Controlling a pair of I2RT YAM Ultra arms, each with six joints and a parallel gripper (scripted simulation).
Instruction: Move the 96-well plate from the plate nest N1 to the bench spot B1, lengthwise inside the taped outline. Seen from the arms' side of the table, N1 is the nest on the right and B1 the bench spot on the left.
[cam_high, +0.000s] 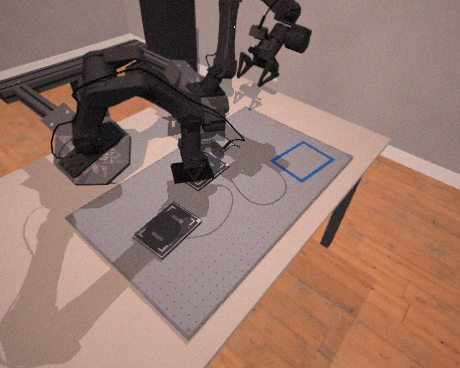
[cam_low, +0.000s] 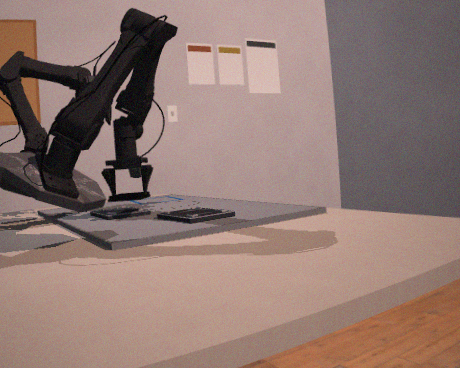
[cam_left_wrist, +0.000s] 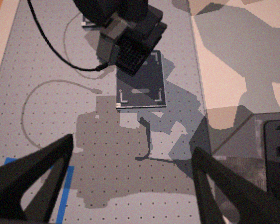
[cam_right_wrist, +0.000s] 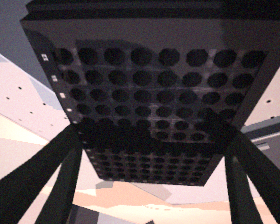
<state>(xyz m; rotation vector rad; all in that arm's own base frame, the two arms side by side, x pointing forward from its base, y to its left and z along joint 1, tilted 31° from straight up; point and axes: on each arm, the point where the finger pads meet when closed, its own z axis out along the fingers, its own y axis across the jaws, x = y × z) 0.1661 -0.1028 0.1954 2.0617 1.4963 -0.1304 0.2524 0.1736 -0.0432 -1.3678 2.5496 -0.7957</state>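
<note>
Right now my left hand is 280 mm to the left of the black 96-well plate and 220 mm above it. Also, from my left hand: dark nest 470 mm to the right, 260 mm below, 90 mm ahead.
</note>
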